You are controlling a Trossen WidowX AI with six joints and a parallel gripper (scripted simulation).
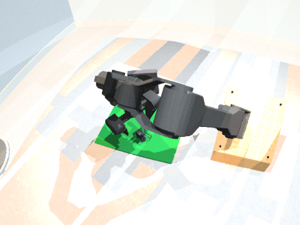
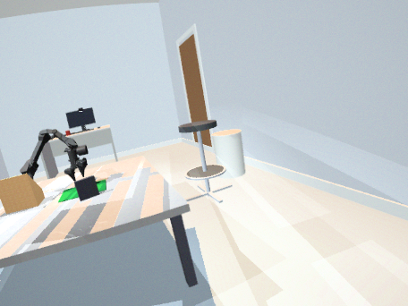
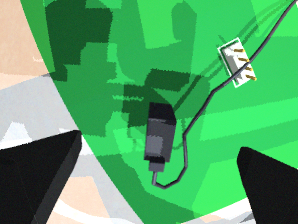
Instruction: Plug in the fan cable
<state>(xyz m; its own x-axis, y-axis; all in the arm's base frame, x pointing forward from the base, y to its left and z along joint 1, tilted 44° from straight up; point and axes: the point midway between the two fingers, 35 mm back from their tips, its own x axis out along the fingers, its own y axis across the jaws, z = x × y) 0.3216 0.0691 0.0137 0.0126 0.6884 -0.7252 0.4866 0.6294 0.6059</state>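
Right now the dark fan plug is 10 mm behind my gripper tip and 40 mm below it. The rest, counted from my gripper tip: fan: 70 mm ahead, 220 mm to the right, 10 mm below; then green board: 10 mm ahead, 50 mm to the right, 80 mm below.
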